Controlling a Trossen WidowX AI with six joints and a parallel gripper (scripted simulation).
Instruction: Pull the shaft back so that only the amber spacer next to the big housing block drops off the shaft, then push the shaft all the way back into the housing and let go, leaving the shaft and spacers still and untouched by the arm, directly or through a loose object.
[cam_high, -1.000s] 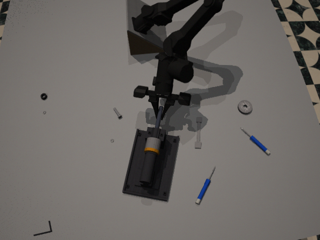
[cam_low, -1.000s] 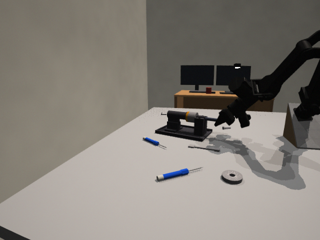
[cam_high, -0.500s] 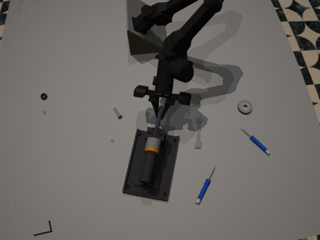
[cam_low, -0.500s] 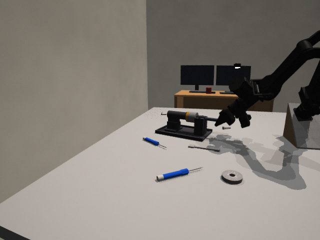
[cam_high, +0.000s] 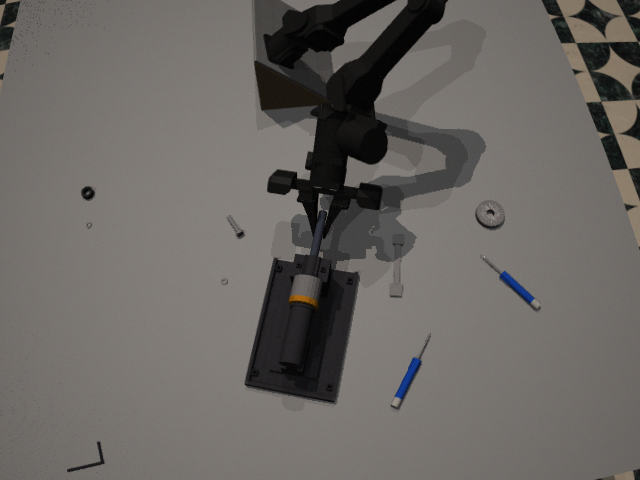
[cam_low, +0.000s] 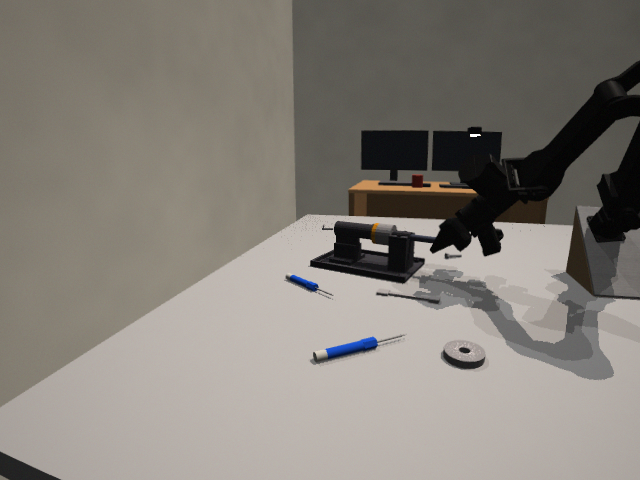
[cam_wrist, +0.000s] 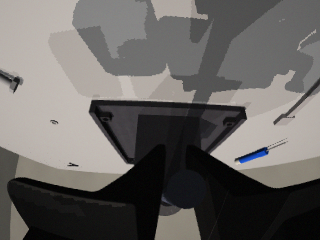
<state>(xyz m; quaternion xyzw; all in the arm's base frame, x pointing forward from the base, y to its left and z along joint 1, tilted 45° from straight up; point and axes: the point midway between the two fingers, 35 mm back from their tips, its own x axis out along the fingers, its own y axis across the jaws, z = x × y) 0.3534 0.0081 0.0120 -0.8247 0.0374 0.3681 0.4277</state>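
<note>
Right now my hand is 70 mm short of the shaft and 30 mm to the left of it. The rest, counted from my hand: bolt 50 mm behind, 150 mm to the right, 70 mm below; then amber spacer 140 mm ahead, 60 mm to the right; then grey bar 80 mm ahead, 120 mm to the left, 80 mm below.
</note>
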